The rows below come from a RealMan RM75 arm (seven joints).
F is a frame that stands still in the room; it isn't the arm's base.
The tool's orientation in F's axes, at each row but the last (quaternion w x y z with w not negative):
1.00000, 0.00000, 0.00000, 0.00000
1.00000, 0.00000, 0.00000, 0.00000
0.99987, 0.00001, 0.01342, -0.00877
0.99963, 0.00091, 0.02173, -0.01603
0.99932, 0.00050, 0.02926, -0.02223
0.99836, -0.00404, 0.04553, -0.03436
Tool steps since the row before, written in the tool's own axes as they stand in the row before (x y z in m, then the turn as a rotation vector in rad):
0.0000, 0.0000, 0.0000, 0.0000, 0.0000, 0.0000
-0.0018, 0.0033, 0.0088, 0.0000, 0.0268, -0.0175
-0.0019, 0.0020, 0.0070, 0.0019, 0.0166, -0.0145
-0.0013, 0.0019, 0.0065, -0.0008, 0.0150, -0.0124
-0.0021, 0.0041, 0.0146, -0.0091, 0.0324, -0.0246
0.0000, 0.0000, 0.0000, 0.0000, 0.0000, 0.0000
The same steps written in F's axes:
0.0000, 0.0000, 0.0000, 0.0000, 0.0000, 0.0000
-0.0018, 0.0033, 0.0088, 0.0000, 0.0268, -0.0175
-0.0017, 0.0020, 0.0070, 0.0018, 0.0166, -0.0145
-0.0010, 0.0019, 0.0066, -0.0009, 0.0150, -0.0123
-0.0011, 0.0042, 0.0147, -0.0091, 0.0328, -0.0240
0.0000, 0.0000, 0.0000, 0.0000, 0.0000, 0.0000

